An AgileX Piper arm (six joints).
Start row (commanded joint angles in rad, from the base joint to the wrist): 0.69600, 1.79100, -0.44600, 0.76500, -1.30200, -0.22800
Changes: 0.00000, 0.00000, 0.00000, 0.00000, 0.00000, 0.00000; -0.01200, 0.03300, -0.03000, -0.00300, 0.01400, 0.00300; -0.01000, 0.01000, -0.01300, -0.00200, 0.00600, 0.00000; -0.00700, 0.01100, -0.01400, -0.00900, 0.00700, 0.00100; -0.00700, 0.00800, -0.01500, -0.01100, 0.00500, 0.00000; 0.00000, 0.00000, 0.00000, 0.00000, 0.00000, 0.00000; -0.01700, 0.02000, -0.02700, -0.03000, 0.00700, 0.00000; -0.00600, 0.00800, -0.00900, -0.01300, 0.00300, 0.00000; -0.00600, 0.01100, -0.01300, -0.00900, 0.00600, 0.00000; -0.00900, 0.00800, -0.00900, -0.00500, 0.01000, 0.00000; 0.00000, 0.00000, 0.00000, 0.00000, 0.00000, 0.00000; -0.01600, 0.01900, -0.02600, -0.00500, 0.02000, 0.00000; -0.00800, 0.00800, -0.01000, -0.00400, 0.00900, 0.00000; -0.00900, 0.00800, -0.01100, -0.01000, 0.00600, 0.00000; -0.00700, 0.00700, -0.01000, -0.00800, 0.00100, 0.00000; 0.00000, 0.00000, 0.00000, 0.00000, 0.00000, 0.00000; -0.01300, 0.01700, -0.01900, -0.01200, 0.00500, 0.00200; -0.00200, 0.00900, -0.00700, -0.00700, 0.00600, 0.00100; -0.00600, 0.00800, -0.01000, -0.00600, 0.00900, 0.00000; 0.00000, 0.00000, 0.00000, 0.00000, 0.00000, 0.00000; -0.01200, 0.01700, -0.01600, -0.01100, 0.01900, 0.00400
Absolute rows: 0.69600, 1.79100, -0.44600, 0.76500, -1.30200, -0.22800; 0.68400, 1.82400, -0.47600, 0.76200, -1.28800, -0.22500; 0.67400, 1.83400, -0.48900, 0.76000, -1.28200, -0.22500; 0.66700, 1.84500, -0.50300, 0.75100, -1.27500, -0.22400; 0.66000, 1.85300, -0.51800, 0.74000, -1.27000, -0.22400; 0.66000, 1.85300, -0.51800, 0.74000, -1.27000, -0.22400; 0.64300, 1.87300, -0.54500, 0.71000, -1.26300, -0.22400; 0.63700, 1.88100, -0.55400, 0.69700, -1.26000, -0.22400; 0.63100, 1.89200, -0.56700, 0.68800, -1.25400, -0.22400; 0.62200, 1.90000, -0.57600, 0.68300, -1.24400, -0.22400; 0.62200, 1.90000, -0.57600, 0.68300, -1.24400, -0.22400; 0.60600, 1.91900, -0.60200, 0.67800, -1.22400, -0.22400; 0.59800, 1.92700, -0.61200, 0.67400, -1.21500, -0.22400; 0.58900, 1.93500, -0.62300, 0.66400, -1.20900, -0.22400; 0.58200, 1.94200, -0.63300, 0.65600, -1.20800, -0.22400; 0.58200, 1.94200, -0.63300, 0.65600, -1.20800, -0.22400; 0.56900, 1.95900, -0.65200, 0.64400, -1.20300, -0.22200; 0.56700, 1.96800, -0.65900, 0.63700, -1.19700, -0.22100; 0.56100, 1.97600, -0.66900, 0.63100, -1.18800, -0.22100; 0.56100, 1.97600, -0.66900, 0.63100, -1.18800, -0.22100; 0.54900, 1.99300, -0.68500, 0.62000, -1.16900, -0.21700
